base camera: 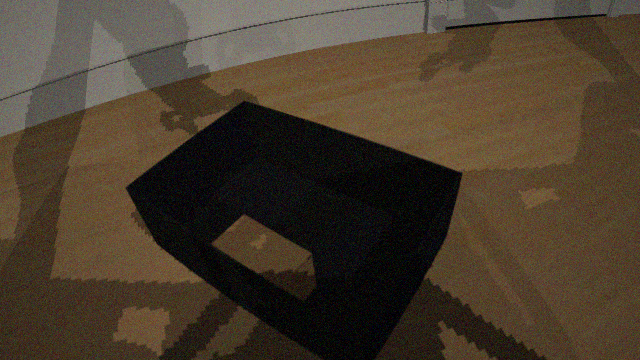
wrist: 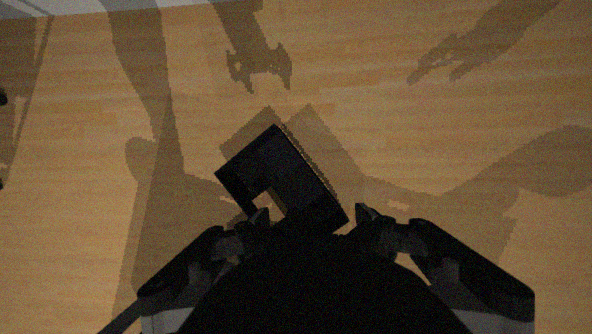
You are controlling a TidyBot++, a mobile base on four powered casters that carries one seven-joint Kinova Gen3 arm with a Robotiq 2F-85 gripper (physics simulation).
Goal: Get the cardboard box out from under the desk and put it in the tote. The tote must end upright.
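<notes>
The black tote stands upright on the floor, its open top facing up. The tan cardboard box is inside the tote, near the wall closest to the left front in the base camera view. In the wrist view it shows partly, beside the left fingertip. My gripper is open, with its fingers spread wide above the tote and nothing between them. The gripper itself does not show in the base camera view, though its shadow does. The desk does not show in either view.
The wooden floor surrounds the tote and carries shadows of the arm and gripper. A pale wall runs along the back, with a dark line low at the right. Small dark parts show at the left edge of the wrist view.
</notes>
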